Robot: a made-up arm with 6 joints.
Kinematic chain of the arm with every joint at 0, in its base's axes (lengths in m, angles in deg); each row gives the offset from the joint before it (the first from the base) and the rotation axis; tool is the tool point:
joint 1: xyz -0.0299 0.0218 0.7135 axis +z
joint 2: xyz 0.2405 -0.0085 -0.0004 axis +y
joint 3: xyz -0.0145 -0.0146 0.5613 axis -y
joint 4: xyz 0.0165 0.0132 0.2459 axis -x
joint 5: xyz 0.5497 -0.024 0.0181 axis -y
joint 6: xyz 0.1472 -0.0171 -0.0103 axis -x
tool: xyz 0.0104 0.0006 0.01
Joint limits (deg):
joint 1: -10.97..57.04
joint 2: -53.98..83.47
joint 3: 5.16..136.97
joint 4: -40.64..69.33
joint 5: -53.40..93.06
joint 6: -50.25..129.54
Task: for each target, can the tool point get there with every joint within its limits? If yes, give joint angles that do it. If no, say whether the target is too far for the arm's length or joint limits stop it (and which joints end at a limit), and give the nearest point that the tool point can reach.
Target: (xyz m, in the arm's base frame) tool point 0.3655 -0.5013 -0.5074
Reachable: no: joint limits stop it (at a limit: joint 1, joint 2, joint 3, joint 6) | nearest point 1.0070 -0.2455 0.1728 | short by 0.969 m
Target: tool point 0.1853 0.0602 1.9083
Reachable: yes | joints 28.08 31.85 119.80 -8.14 32.77 -16.55
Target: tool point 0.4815 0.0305 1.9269
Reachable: yes | joints 2.81 -11.36 18.31 10.38 50.77 84.23
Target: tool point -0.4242 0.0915 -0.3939
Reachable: no: joint limits stop it (at a limit: joint 2, joint 3, joint 5, joint 6) | nearest point -0.7111 0.1422 0.5045 | short by 0.944 m
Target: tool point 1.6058 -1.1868 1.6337
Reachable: no: too far | nearest point 1.2821 -0.3761 1.3613 | short by 0.914 m
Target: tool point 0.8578 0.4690 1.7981
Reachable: yes | joints 28.95 44.23 85.49 33.37 -2.68 108.83
